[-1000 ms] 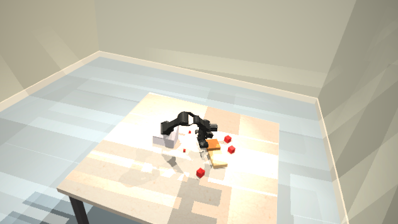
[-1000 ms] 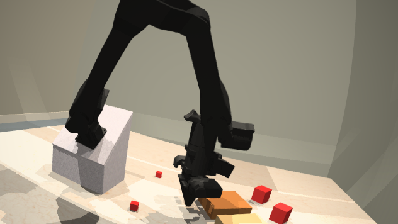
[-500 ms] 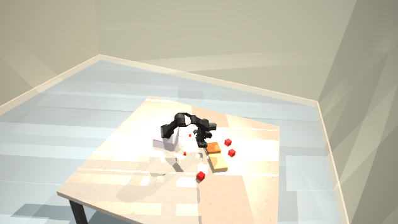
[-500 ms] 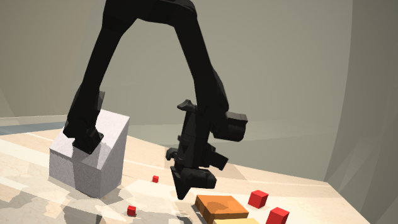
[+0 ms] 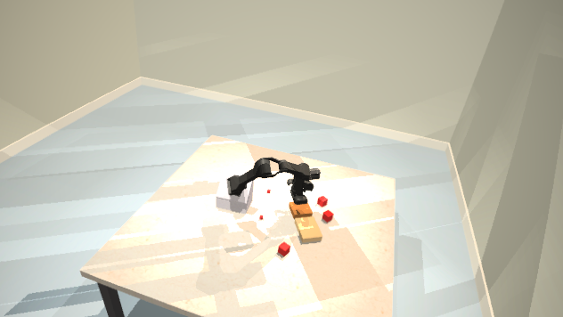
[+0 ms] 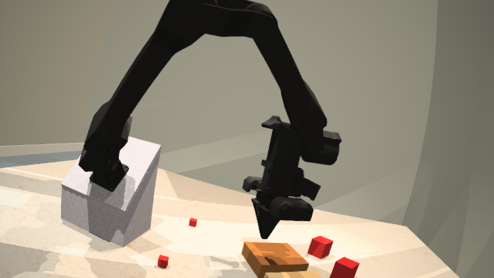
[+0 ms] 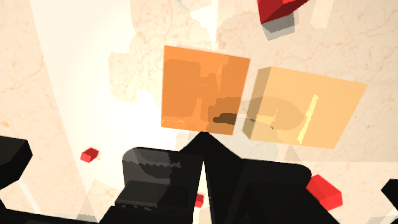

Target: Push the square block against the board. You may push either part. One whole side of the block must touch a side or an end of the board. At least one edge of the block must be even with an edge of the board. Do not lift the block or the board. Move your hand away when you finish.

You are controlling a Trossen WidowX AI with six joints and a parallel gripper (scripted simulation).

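The orange square block lies 3 cm ahead of my gripper tip, 2 cm to the left of it and 5 cm below it. From my gripper tip the other things lie so: board 10 cm ahead, 11 cm to the right, 5 cm below.
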